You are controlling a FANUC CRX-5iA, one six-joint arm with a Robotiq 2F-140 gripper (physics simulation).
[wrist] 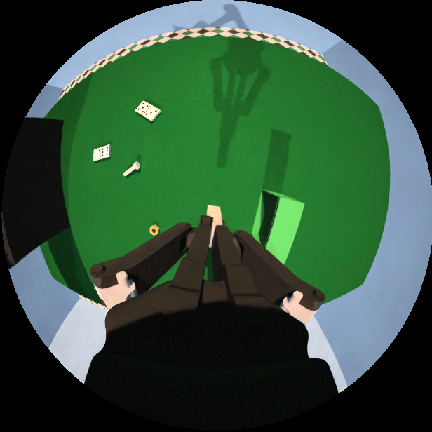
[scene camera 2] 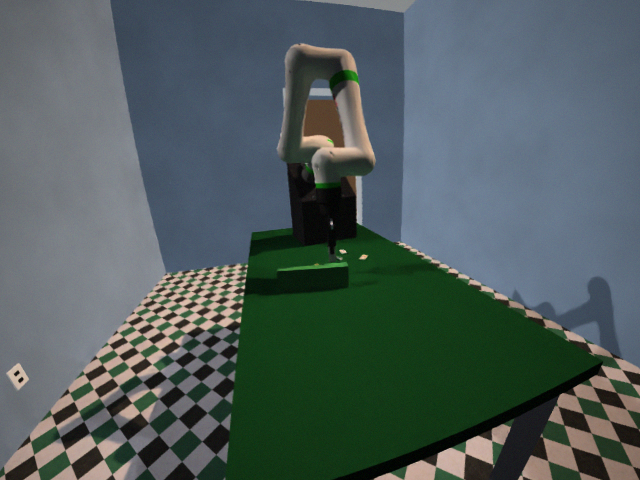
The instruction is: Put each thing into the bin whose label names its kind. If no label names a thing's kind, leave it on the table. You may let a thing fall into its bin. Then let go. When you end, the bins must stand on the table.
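Places are measured from the arm's base along level axes (x left, y back, z up), in metres.
Where they show: gripper, fingertip midpoint: (scene camera 2: 332,261); arm's base, origin of the base link: (scene camera 2: 313,175).
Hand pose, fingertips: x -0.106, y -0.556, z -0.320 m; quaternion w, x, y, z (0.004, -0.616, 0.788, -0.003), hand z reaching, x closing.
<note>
Each offset is from my fingertips to the centre of the thing. "pt": to the spot under its first point. Level surfaces: height alone.
My gripper (scene camera 2: 332,257) (wrist: 212,215) is shut, its fingertips together with nothing between them, above the table on the open side of the green bin row. Two white dominoes with black dots, one {dz -0.055, dx +0.196, dy +0.106 m} (scene camera 2: 363,256) (wrist: 148,111) and another {dz -0.055, dx +0.138, dy +0.220 m} (scene camera 2: 342,251) (wrist: 102,152), lie flat on the table. A pale bolt {dz -0.053, dx +0.084, dy +0.143 m} (scene camera 2: 339,257) (wrist: 131,169) lies on its side near the second domino. A small yellow-orange nut (wrist: 154,230) lies left of the fingers in the wrist view. The green bin row {pt dz -0.015, dx -0.111, dy -0.093 m} (scene camera 2: 312,279) (wrist: 288,225) stands on the table; the fingers hide part of it. No bin label is readable.
The green table {dz -0.058 m} (scene camera 2: 361,351) (wrist: 330,165) has a near edge in the scene view. The dark robot pedestal (scene camera 2: 323,219) (wrist: 37,185) stands at its far end, at the left in the wrist view. Blue walls surround the table.
</note>
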